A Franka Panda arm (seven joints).
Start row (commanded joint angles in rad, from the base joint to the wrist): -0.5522, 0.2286, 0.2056, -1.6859, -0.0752, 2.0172, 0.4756
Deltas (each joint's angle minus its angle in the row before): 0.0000, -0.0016, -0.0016, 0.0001, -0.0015, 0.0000, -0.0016; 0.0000, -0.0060, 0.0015, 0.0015, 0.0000, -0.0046, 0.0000; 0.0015, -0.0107, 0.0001, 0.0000, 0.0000, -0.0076, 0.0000; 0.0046, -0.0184, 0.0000, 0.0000, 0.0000, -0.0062, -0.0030; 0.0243, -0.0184, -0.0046, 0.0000, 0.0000, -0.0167, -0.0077; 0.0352, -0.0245, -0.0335, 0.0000, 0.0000, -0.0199, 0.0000; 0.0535, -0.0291, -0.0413, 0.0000, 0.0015, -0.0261, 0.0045; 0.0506, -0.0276, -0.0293, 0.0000, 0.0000, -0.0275, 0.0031; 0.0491, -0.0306, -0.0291, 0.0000, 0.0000, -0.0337, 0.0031; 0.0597, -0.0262, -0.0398, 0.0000, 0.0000, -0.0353, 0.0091; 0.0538, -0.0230, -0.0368, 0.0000, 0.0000, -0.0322, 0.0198; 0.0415, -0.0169, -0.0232, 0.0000, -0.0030, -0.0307, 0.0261; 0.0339, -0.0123, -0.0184, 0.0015, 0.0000, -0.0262, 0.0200; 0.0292, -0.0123, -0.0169, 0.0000, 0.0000, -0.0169, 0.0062; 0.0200, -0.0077, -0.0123, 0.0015, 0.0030, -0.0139, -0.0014
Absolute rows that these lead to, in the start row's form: -0.5522, 0.2270, 0.2040, -1.6858, -0.0767, 2.0172, 0.4740; -0.5522, 0.2210, 0.2055, -1.6843, -0.0767, 2.0126, 0.4740; -0.5507, 0.2103, 0.2056, -1.6843, -0.0767, 2.0050, 0.4740; -0.5461, 0.1919, 0.2056, -1.6843, -0.0767, 1.9988, 0.4710; -0.5218, 0.1735, 0.2010, -1.6843, -0.0767, 1.9821, 0.4633; -0.4866, 0.1490, 0.1675, -1.6843, -0.0767, 1.9622, 0.4633; -0.4331, 0.1199, 0.1262, -1.6843, -0.0752, 1.9361, 0.4678; -0.3825, 0.0923, 0.0969, -1.6843, -0.0752, 1.9086, 0.4709; -0.3334, 0.0617, 0.0678, -1.6843, -0.0752, 1.8749, 0.4740; -0.2737, 0.0355, 0.0280, -1.6843, -0.0752, 1.8396, 0.4831; -0.2199, 0.0125, -0.0088, -1.6843, -0.0752, 1.8074, 0.5029; -0.1784, -0.0044, -0.0320, -1.6843, -0.0782, 1.7767, 0.5290; -0.1445, -0.0167, -0.0504, -1.6828, -0.0782, 1.7505, 0.5490; -0.1153, -0.0290, -0.0673, -1.6828, -0.0782, 1.7336, 0.5552; -0.0953, -0.0367, -0.0796, -1.6813, -0.0752, 1.7197, 0.5538
